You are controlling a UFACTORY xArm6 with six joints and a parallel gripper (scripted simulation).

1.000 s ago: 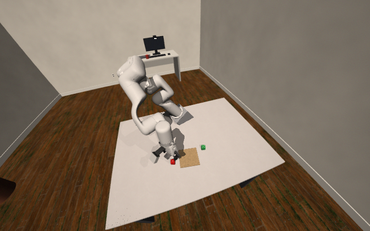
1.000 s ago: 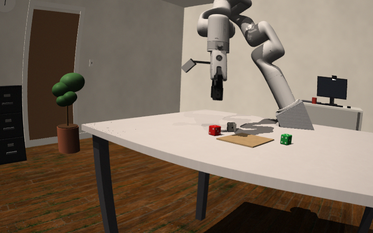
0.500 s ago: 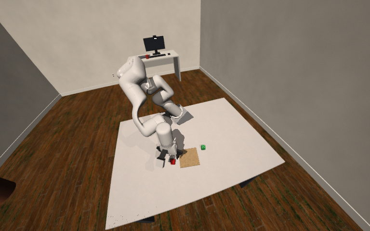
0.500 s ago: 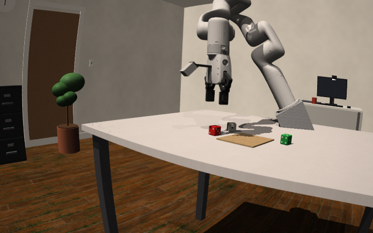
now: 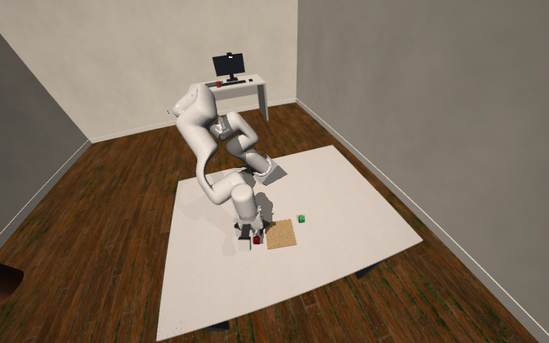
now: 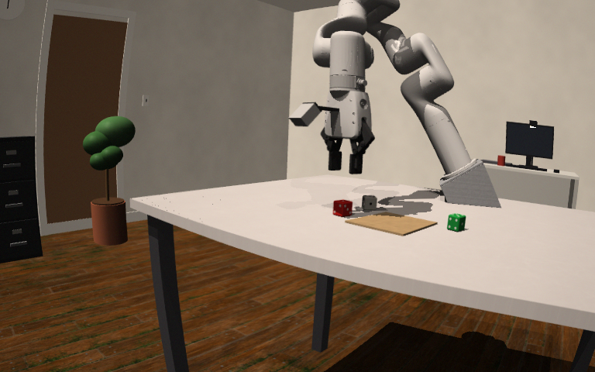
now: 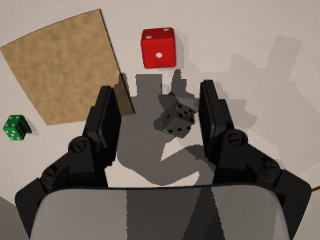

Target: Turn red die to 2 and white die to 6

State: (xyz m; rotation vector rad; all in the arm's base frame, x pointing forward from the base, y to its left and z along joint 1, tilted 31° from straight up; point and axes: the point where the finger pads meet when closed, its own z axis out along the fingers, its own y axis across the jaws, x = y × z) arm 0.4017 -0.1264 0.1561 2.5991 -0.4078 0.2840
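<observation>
The red die is 9 cm below my hand. From my hand the other things lie so: green die (2 cm behind, 25 cm to the left, 9 cm below); white die (10 cm behind, 2 cm to the left, 9 cm below); tan mat (1 cm ahead, 12 cm to the left, 11 cm below).
</observation>
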